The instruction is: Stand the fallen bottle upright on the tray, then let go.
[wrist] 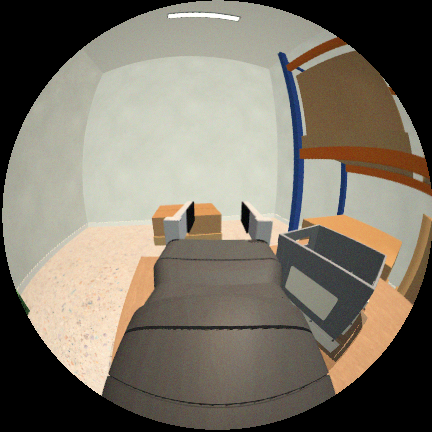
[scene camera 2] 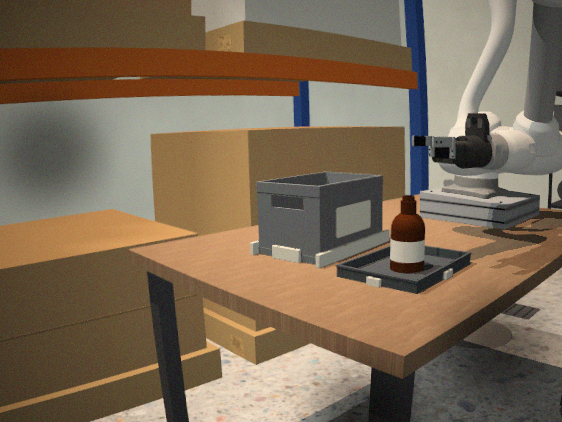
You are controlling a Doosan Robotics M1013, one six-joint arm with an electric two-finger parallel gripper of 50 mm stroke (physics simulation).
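Frame: origin at the arm's base, x back, y up, z left, level; centimetres.
Where they show: gripper, fingertip midpoint: (wrist: 217, 210) (scene camera 2: 422, 141); arm's base, origin of the base link: (scene camera 2: 475, 192).
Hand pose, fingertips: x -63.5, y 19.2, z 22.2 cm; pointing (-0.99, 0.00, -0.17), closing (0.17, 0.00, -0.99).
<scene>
Things, the pixels of their top centre, and the offset from my fingertips. "*": a spot on its surface instead. Level surfaces: height alone.
- brown bottle, middle of its top: (scene camera 2: 408, 195) dx -3.9, dy -11.1, dz -0.9 cm
- dark tray, surface spot: (scene camera 2: 395, 284) * dx -15.3, dy -26.1, dz +5.1 cm
- grey crate, middle of its top: (scene camera 2: 322, 178) (wrist: 340, 246) dx -1.8, dy -9.6, dz -29.0 cm
- wooden table, its level: dy -27.1 cm
The brown bottle (scene camera 2: 407, 227) with a white label stands upright on the dark tray (scene camera 2: 395, 284), towards the tray's front part. Its base rests inside the low rim, and its neck is free. My gripper (scene camera 2: 431, 144) (wrist: 217, 210) is open and empty. It is held level, up behind and above the bottle, clearly apart from it. In the wrist view both fingers stand wide apart with the far wall and boxes showing between them. The bottle and the tray do not show in the wrist view.
A grey crate (scene camera 2: 288, 222) (wrist: 350, 300) stands on the wooden table (scene camera 2: 280, 295) beside the tray, with pale stops along its base. A rack with a blue post (scene camera 2: 418, 100) (wrist: 297, 185) and orange beams stands behind. Large cardboard boxes (scene camera 2: 200, 175) stand beyond the table.
</scene>
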